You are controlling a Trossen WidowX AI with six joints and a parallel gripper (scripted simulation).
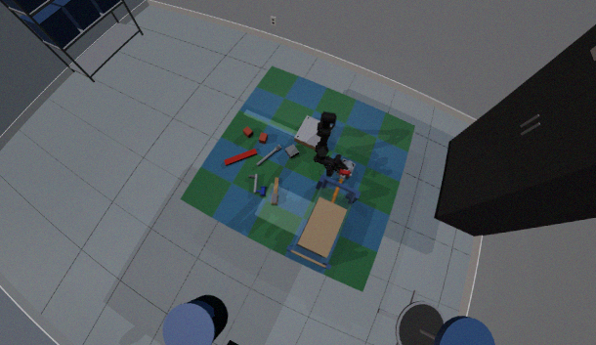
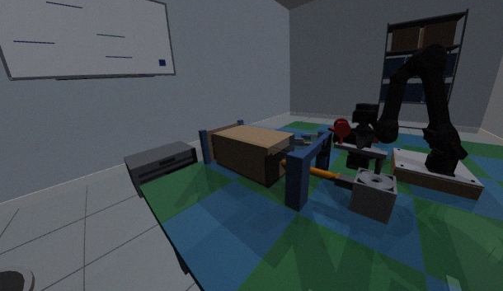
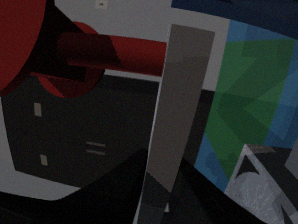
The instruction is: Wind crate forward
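My gripper tip is 5 cm short of the red knob, 2 cm to the left of it and 4 cm below it. The rest, counted from my gripper tip: grey crank arm: 1 cm ahead, 1 cm to the right, 1 cm above; blue steel frame: 11 cm ahead, 1 cm to the right, 5 cm below; grey winch: 6 cm behind, 1 cm to the right, 13 cm below.
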